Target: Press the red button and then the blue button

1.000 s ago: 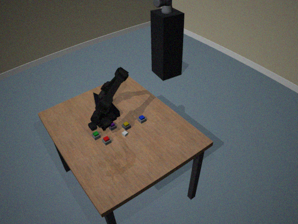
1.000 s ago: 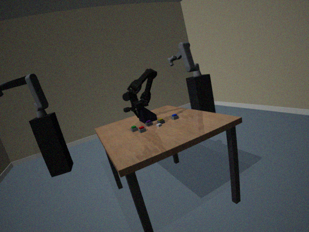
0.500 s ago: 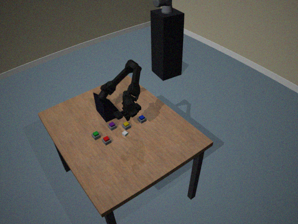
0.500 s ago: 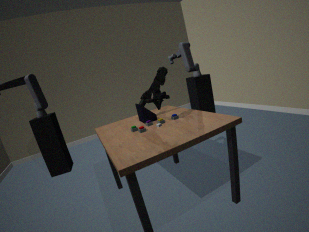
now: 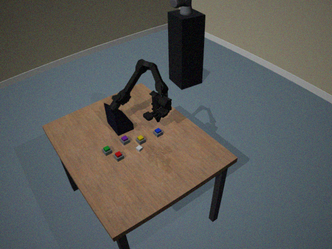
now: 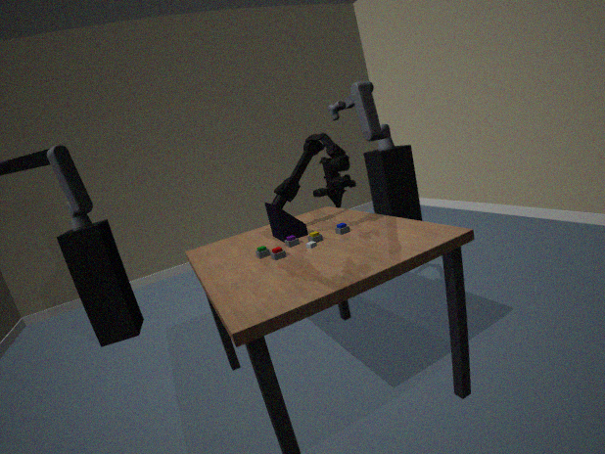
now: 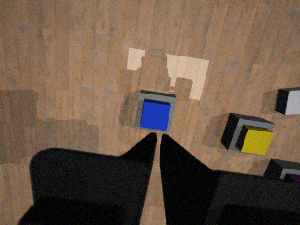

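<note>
My gripper tip is now 1 cm past the blue button and 8 cm above it. Also, from my gripper tip: yellow button (13 cm to the right, 8 cm below); then small white block (6 cm ahead, 17 cm to the right, 10 cm below); then purple button (5 cm behind, 23 cm to the right, 8 cm below).
</note>
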